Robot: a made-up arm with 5 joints.
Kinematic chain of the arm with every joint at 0, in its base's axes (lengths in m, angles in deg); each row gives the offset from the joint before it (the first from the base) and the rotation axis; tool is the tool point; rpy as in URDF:
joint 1: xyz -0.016 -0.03 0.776 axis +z
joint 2: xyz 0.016 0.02 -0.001 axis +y
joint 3: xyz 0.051 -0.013 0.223 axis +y
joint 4: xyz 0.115 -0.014 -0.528 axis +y
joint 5: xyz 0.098 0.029 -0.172 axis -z
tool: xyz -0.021 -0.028 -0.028 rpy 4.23 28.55 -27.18
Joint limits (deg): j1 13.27..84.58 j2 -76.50..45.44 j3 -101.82..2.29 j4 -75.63..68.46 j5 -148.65..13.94
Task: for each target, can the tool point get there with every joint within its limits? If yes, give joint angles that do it. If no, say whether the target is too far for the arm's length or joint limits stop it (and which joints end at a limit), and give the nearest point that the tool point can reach.
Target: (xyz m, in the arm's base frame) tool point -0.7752 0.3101 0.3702
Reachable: no: joint limits stop it (at a limit: joint 1, joint 2, joint 3, joint 5) | nearest point -0.3538 -0.0737 0.4191 | short by 0.572 m
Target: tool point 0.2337 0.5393 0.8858
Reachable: yes | joints 65.93 -47.53 -12.46 -18.87 -96.34
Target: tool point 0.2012 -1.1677 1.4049
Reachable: no: too far | nearest point -0.0621 -0.5508 1.4070 | short by 0.671 m
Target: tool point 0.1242 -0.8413 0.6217
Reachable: no: joint limits stop it (at a limit: joint 1, joint 2, joint 3, joint 4) | nearest point -0.0351 -0.3587 0.4478 | short by 0.537 m
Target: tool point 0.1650 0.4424 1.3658
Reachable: yes | joints 70.18 -35.50 -59.30 -40.47 -60.35
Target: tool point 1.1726 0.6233 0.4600
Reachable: no: too far | nearest point 0.8073 0.4225 0.6149 | short by 0.445 m
